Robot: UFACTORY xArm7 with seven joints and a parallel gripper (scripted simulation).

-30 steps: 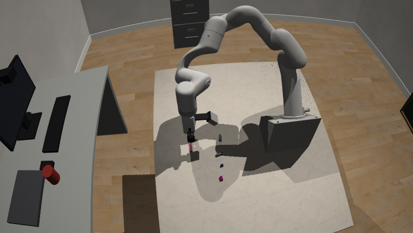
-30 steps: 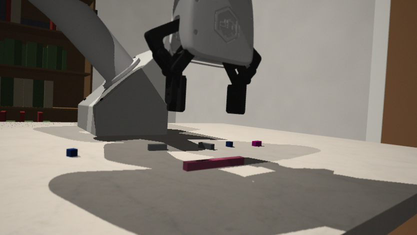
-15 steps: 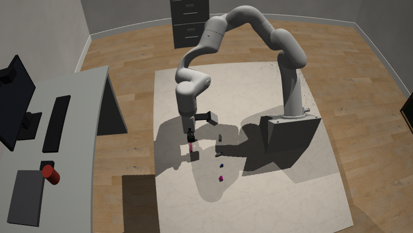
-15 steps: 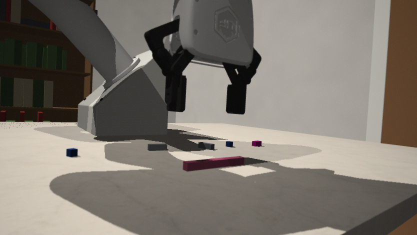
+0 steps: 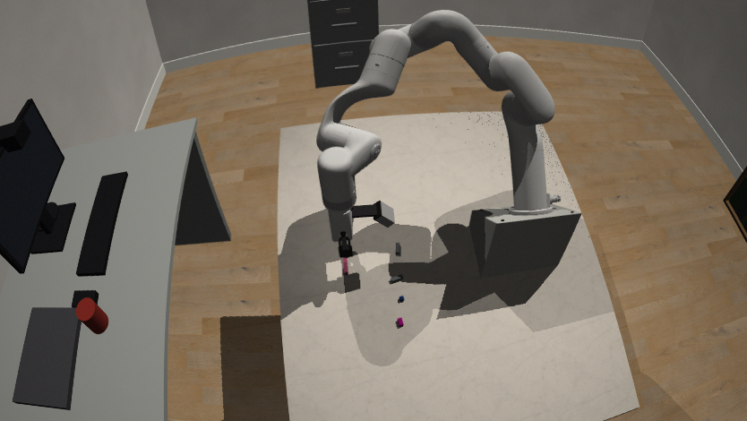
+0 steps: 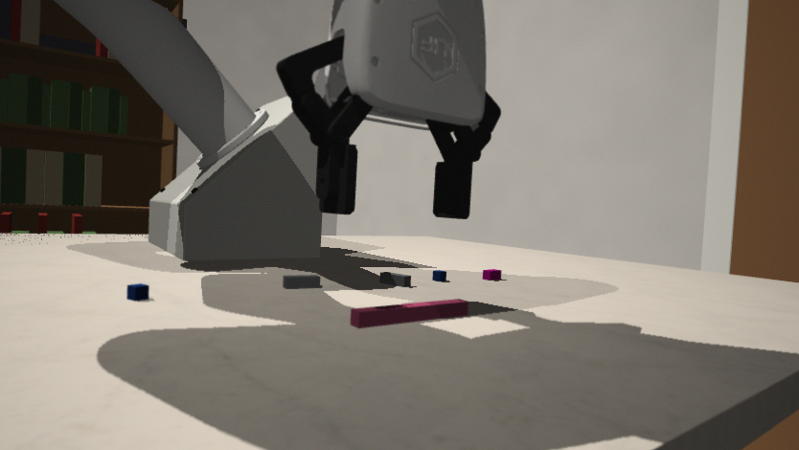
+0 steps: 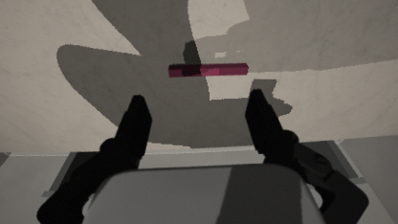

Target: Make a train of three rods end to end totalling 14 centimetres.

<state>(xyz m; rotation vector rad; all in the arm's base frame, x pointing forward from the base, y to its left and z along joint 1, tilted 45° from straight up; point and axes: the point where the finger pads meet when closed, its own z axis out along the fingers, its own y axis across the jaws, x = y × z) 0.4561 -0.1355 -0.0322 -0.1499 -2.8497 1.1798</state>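
Now: the magenta rod 10 cm behind my hand, 22 cm to the left of it and 7 cm below it. From my hand the other things lie so: pink rod (1 cm ahead, 1 cm to the left, 7 cm below); grey rod (13 cm behind, 1 cm to the left, 7 cm below).
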